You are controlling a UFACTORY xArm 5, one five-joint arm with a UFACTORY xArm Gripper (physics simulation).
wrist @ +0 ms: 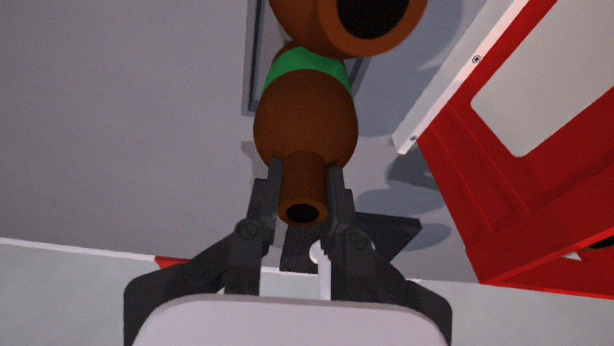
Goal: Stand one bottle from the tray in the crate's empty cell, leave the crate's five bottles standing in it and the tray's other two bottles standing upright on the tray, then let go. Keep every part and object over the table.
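Frame: origin at the arm's base, x ahead, y left, z up, level; centimetres.
Seen in the pictures: gripper, fingertip midpoint: (302, 178).
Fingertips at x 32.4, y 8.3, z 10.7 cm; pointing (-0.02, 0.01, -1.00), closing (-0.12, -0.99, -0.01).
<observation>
Pixels of each thing's top centre, then the offset from my fingertips to it. "pt": a spot on its surface instead.
- brown bottle with a green band, top centre: (302, 214) dz +2.8, dx +0.5, dy -0.1 cm
- grey tray, surface spot: (247, 85) pt dz -10.6, dx +0.5, dy +5.4 cm
- second brown bottle, surface spot: (320, 30) pt dz -1.0, dx +7.8, dy -0.4 cm
- red crate, surface spot: (450, 165) pt dz -4.6, dx -2.7, dy -12.5 cm
- white strip with screws, surface spot: (452, 75) pt dz -10.7, dx +2.4, dy -12.7 cm
A brown bottle with a green band (306, 115) stands at the near end of the grey tray (247, 85), mouth toward the camera. My gripper (302, 178) is shut on its neck, one finger on each side, just below the rounded shoulder in the picture. A second brown bottle (320, 30) is close behind it at the top edge and hides part of the band; the third tray bottle cannot be made out. The red crate (450, 165) is at the right, cut off by the view; its cells and most of its bottles do not show.
A white strip with screws (452, 75) runs along the crate's side facing the tray. The robot's dark base plate (395, 232) is behind the fingers. The table's edge (75, 249) crosses the lower view, with a small red object (170, 261) at it.
</observation>
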